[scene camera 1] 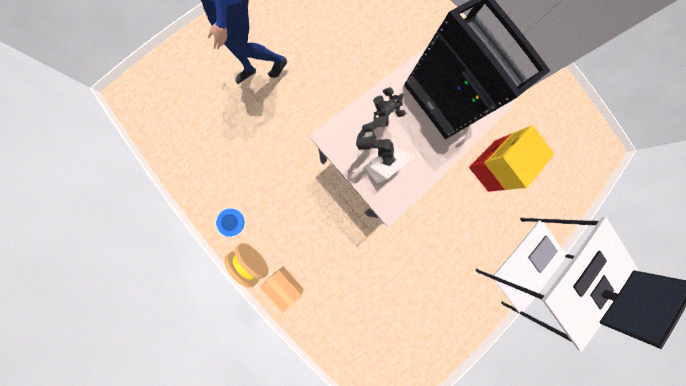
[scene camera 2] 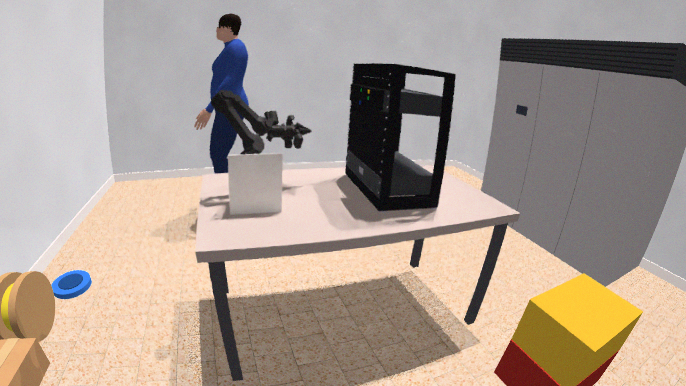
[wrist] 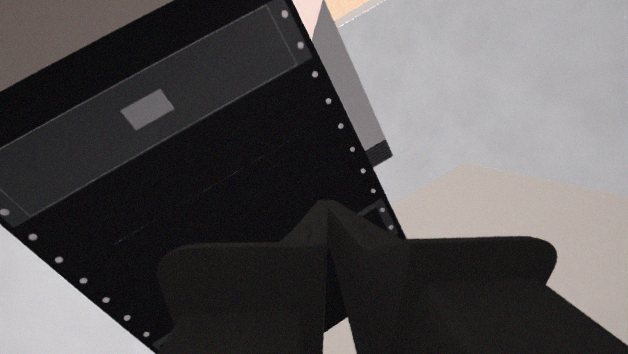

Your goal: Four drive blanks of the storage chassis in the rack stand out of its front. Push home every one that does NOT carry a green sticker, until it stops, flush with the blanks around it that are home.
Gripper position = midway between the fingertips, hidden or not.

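My gripper (wrist: pixel 325 207), seen. Black rack (scene camera 2: pixel 373 163) (scene camera 1: pixel 464 74) (wrist: pixel 109 140), seen.
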